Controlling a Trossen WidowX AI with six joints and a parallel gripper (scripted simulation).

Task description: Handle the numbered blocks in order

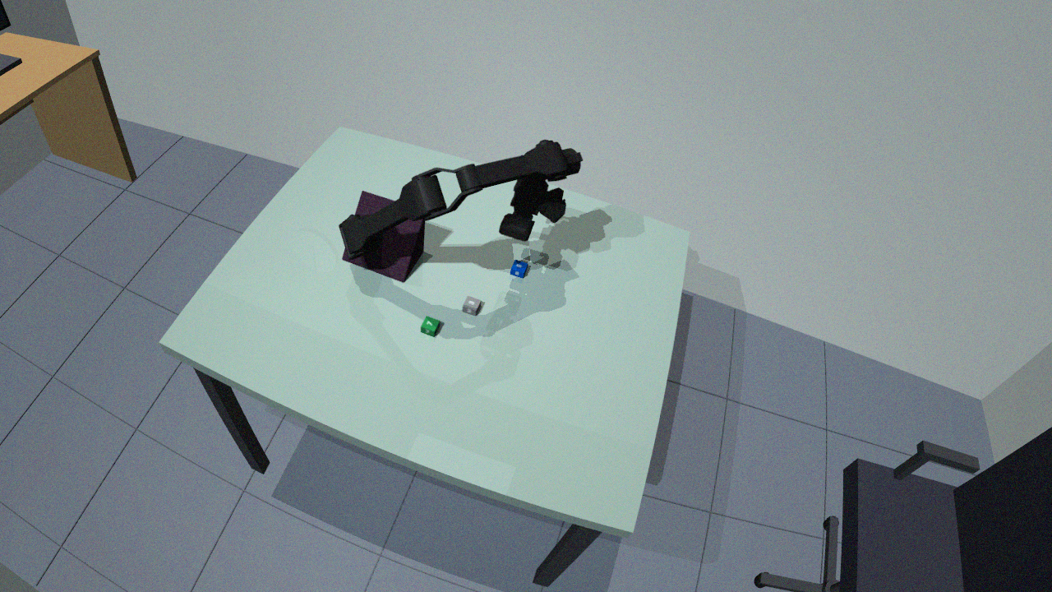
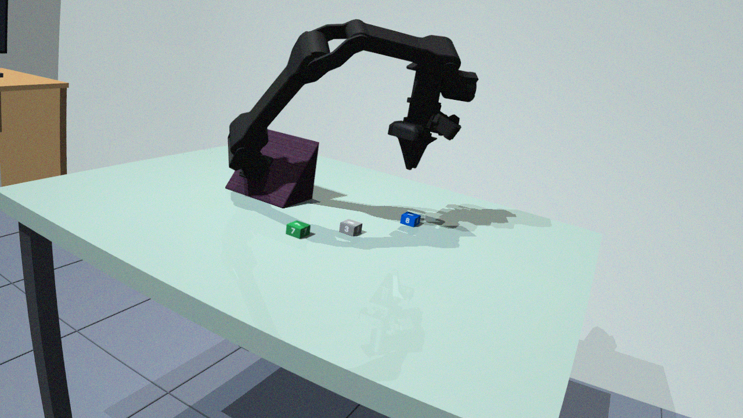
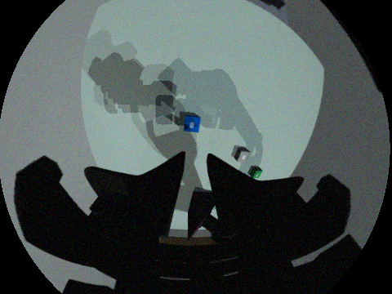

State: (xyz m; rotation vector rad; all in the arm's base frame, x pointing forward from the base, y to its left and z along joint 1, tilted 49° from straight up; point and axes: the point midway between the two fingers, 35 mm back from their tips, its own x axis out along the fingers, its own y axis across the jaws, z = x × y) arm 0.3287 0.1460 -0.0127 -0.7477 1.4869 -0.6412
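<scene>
Right now the blue block is 110 mm below my gripper tip, 20 mm ahead of it and 10 mm to the left of it. From my gripper tip the other things lie so: grey block 150 mm to the right, 110 mm below, 40 mm behind; then green block 240 mm to the right, 110 mm below, 100 mm behind.
</scene>
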